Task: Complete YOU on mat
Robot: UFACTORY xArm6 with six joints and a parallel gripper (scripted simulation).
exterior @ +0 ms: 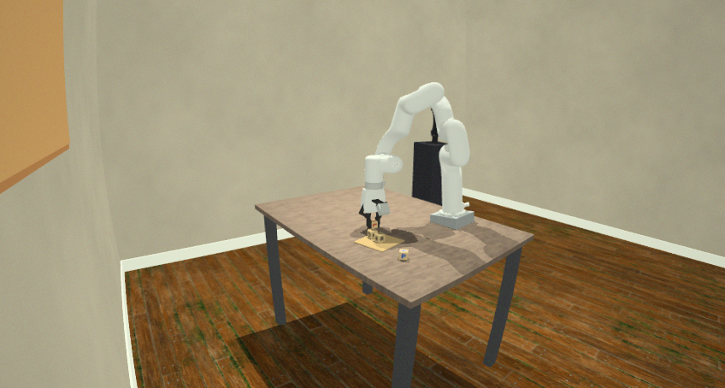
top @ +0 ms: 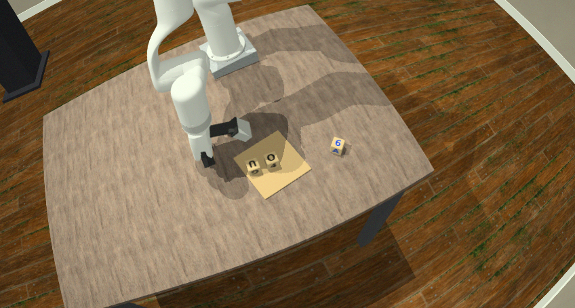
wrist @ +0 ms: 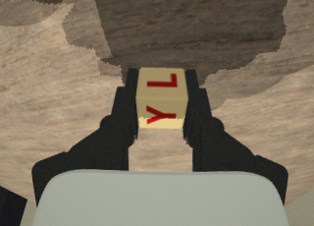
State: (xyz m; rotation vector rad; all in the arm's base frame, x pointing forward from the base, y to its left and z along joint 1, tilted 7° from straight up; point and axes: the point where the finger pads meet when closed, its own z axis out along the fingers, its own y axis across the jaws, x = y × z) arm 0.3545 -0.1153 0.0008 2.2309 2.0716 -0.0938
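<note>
My hand is 15 cm to the right of the tan mat, 6 cm short of it and 2 cm above it. Round my hand: letter block 1 cm below.
</note>
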